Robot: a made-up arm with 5 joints. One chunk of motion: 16 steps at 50 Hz.
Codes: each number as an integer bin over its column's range. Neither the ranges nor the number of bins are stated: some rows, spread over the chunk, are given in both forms.
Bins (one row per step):
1: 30 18 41 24 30 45
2: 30 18 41 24 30 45
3: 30 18 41 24 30 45
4: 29 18 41 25 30 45
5: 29 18 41 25 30 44
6: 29 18 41 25 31 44
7: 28 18 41 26 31 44
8: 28 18 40 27 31 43
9: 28 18 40 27 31 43
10: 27 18 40 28 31 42
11: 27 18 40 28 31 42
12: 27 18 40 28 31 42
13: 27 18 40 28 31 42
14: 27 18 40 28 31 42
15: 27 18 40 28 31 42
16: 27 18 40 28 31 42
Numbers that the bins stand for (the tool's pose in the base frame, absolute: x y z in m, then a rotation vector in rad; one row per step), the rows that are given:
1: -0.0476 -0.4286 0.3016 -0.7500 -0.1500 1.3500
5: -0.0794 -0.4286 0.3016 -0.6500 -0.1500 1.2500
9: -0.1111 -0.4286 0.2698 -0.4500 -0.0500 1.1500
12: -0.1429 -0.4286 0.2698 -0.3500 -0.0500 1.0500
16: -0.1429 -0.4286 0.2698 -0.3500 -0.0500 1.0500
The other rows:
2: -0.0476 -0.4286 0.3016 -0.7500 -0.1500 1.3500
3: -0.0476 -0.4286 0.3016 -0.7500 -0.1500 1.3500
4: -0.0794 -0.4286 0.3016 -0.6500 -0.1500 1.3500
6: -0.0794 -0.4286 0.3016 -0.6500 -0.0500 1.2500
7: -0.1111 -0.4286 0.3016 -0.5500 -0.0500 1.2500
8: -0.1111 -0.4286 0.2698 -0.4500 -0.0500 1.1500
10: -0.1429 -0.4286 0.2698 -0.3500 -0.0500 1.0500
11: -0.1429 -0.4286 0.2698 -0.3500 -0.0500 1.0500
13: -0.1429 -0.4286 0.2698 -0.3500 -0.0500 1.0500
14: -0.1429 -0.4286 0.2698 -0.3500 -0.0500 1.0500
15: -0.1429 -0.4286 0.2698 -0.3500 -0.0500 1.0500

